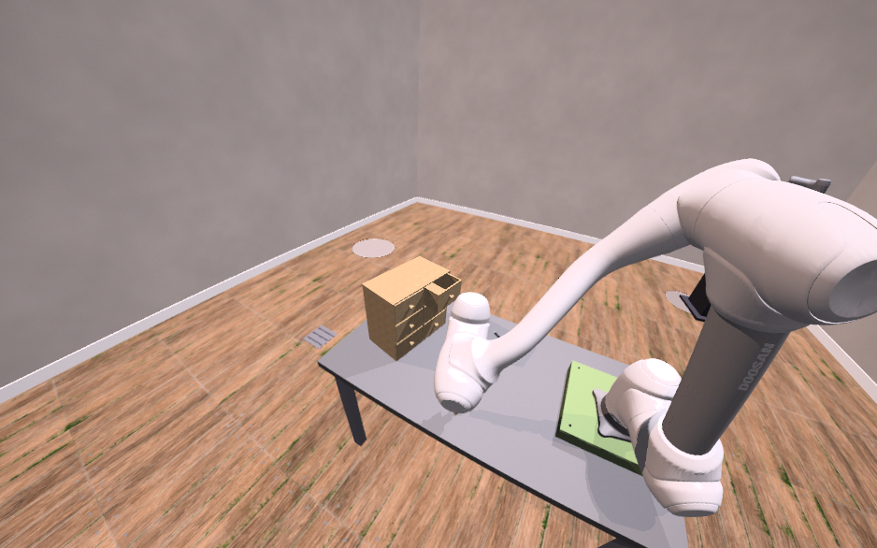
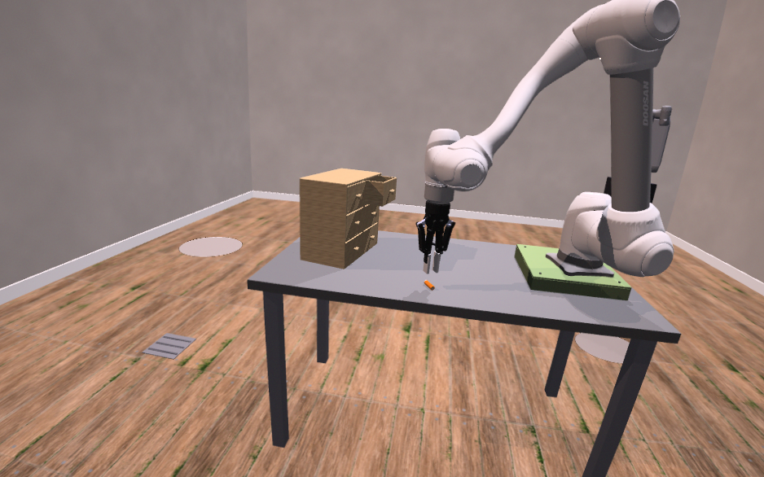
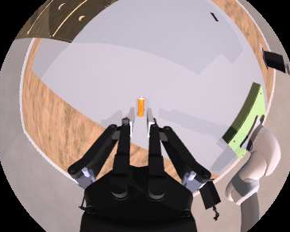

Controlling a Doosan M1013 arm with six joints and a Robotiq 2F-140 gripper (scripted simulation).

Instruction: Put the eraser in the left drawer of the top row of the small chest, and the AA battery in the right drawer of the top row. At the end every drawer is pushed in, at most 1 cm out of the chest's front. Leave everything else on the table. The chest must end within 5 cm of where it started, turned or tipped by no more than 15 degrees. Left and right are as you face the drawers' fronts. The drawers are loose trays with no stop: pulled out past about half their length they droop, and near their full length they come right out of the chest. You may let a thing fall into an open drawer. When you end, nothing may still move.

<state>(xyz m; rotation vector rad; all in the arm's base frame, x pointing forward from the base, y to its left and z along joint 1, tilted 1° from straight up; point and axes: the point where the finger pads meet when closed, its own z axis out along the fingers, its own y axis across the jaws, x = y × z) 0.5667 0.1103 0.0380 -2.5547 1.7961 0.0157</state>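
Now: hand 80 mm above the orange AA battery. Round my hand: small dark object (420 mm to the right, 90 mm behind, 80 mm below); then eraser (330 mm ahead, 280 mm to the right, 130 mm above).
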